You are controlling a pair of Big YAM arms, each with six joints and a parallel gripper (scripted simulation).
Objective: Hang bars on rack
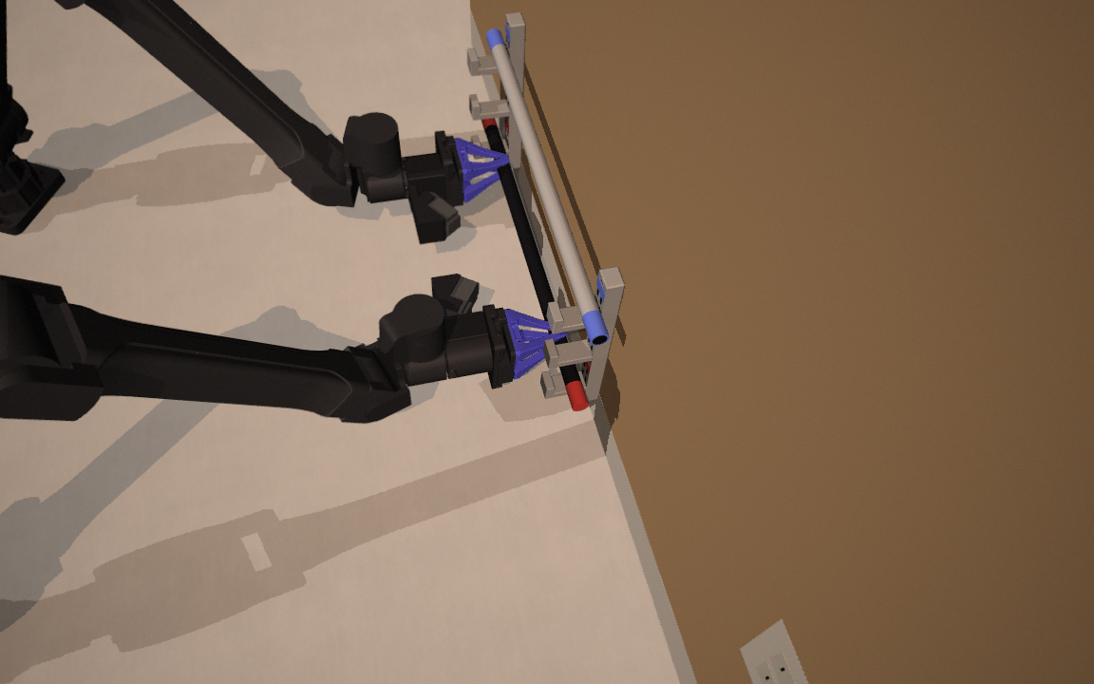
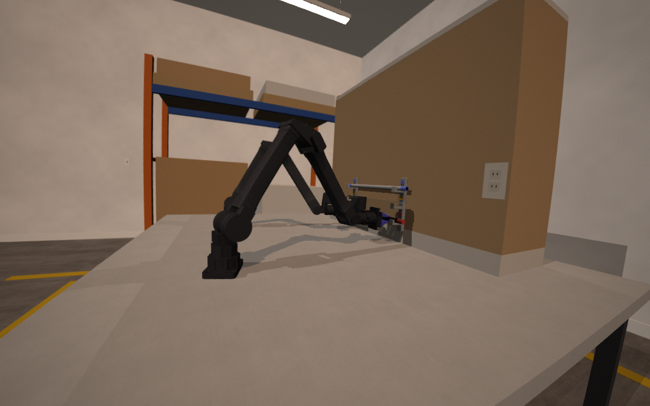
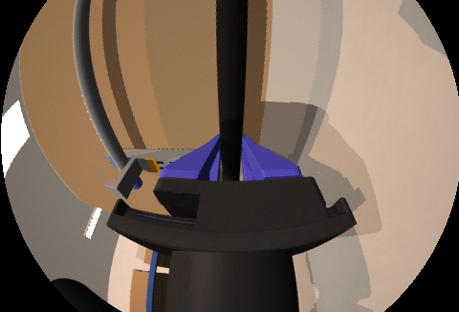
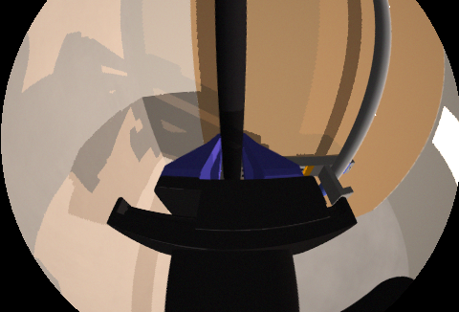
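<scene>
The grey skirting strip lies 11 cm to the left of my right hand, 7 cm below it and 3 cm ahead of it. The rest, counted from my right hand: brown wall panel: 34 cm above, 18 cm ahead, 12 cm to the left; then metal bar: 15 cm to the left, 1 cm behind.
The metal bar lies 15 cm to the right of my left hand and 1 cm ahead of it. Also, from my left hand: grey skirting strip 19 cm to the right, 7 cm below, 5 cm ahead; brown wall panel 34 cm above, 20 cm ahead, 18 cm to the right.
</scene>
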